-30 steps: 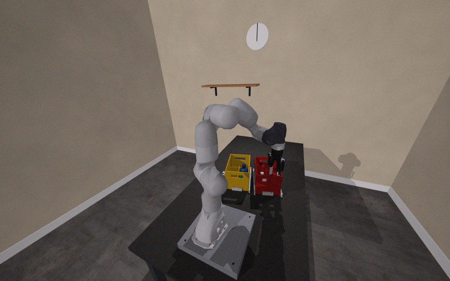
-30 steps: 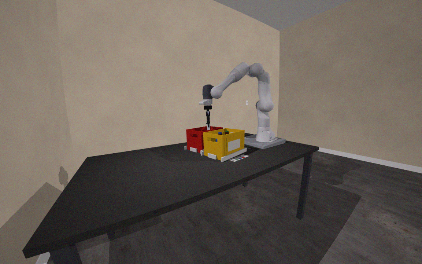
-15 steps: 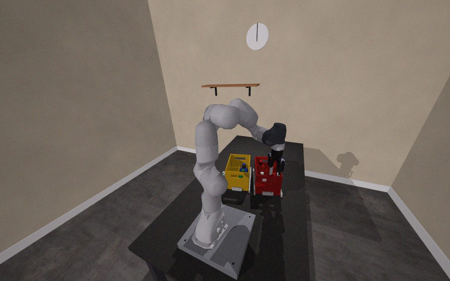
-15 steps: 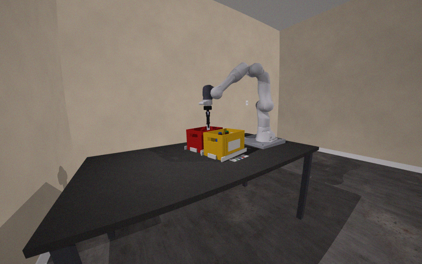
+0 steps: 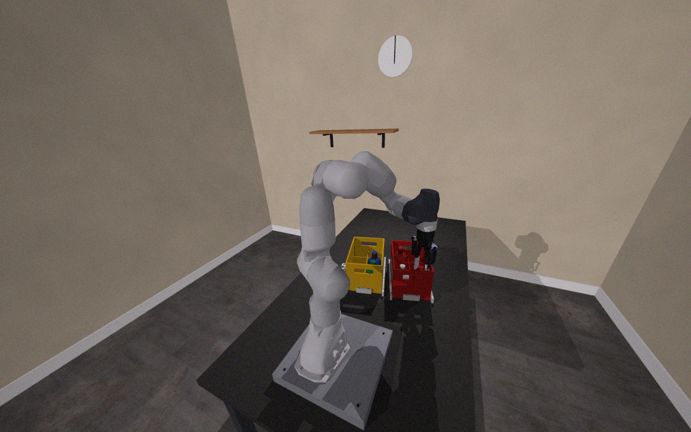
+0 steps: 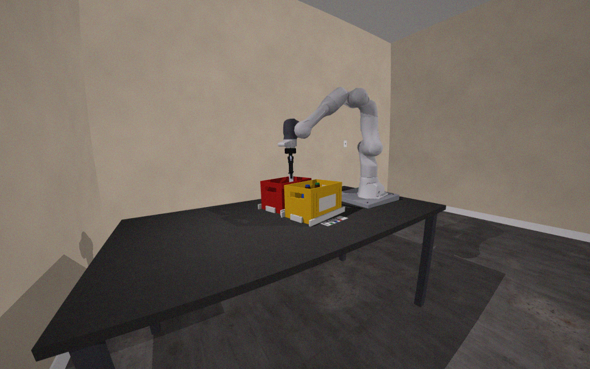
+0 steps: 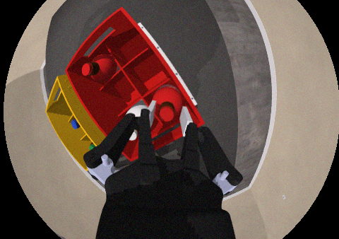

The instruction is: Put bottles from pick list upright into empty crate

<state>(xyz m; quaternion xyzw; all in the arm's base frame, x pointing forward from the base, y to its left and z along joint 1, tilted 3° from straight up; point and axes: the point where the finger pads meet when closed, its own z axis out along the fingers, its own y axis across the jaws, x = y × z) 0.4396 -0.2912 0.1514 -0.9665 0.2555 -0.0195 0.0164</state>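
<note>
The white-capped bottle is 90 mm to the left of my hand, 80 mm below it and 20 mm behind it. From my hand the other things lie so: green-labelled bottle (230 mm to the left, 80 mm below, 40 mm behind); then red crate (90 mm below, 70 mm to the left, 70 mm ahead); then blue-labelled bottle (250 mm to the left, 80 mm below, 50 mm ahead).
</note>
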